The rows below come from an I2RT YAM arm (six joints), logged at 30 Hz.
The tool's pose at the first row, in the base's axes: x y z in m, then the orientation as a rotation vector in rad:
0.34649 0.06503 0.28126 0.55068 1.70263 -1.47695
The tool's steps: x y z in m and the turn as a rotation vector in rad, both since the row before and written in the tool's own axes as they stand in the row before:
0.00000 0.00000 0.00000 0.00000 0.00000 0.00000
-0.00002 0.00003 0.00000 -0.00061 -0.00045 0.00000
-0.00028 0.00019 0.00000 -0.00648 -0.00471 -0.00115
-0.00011 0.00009 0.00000 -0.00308 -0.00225 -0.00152
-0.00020 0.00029 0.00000 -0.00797 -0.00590 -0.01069
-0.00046 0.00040 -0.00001 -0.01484 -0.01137 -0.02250
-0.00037 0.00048 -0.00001 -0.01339 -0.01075 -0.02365
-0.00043 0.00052 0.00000 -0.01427 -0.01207 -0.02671
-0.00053 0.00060 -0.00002 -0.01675 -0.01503 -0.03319
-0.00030 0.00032 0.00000 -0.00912 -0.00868 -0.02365
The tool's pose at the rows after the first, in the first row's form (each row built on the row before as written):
0.34649 0.06503 0.28126 0.55068 1.70263 -1.47695
0.34652 0.06504 0.28126 0.54998 1.70268 -1.47640
0.34683 0.06513 0.28137 0.54175 1.70384 -1.47141
0.34696 0.06517 0.28140 0.53707 1.70486 -1.46972
0.34730 0.06527 0.28138 0.51963 1.71077 -1.47010
0.34787 0.06546 0.28149 0.48471 1.72254 -1.47246
0.34844 0.06566 0.28147 0.45001 1.73410 -1.47672
0.34907 0.06589 0.28145 0.41115 1.74631 -1.48203
0.34981 0.06619 0.28143 0.36310 1.76031 -1.48911
0.35022 0.06636 0.28142 0.33176 1.76965 -1.49663

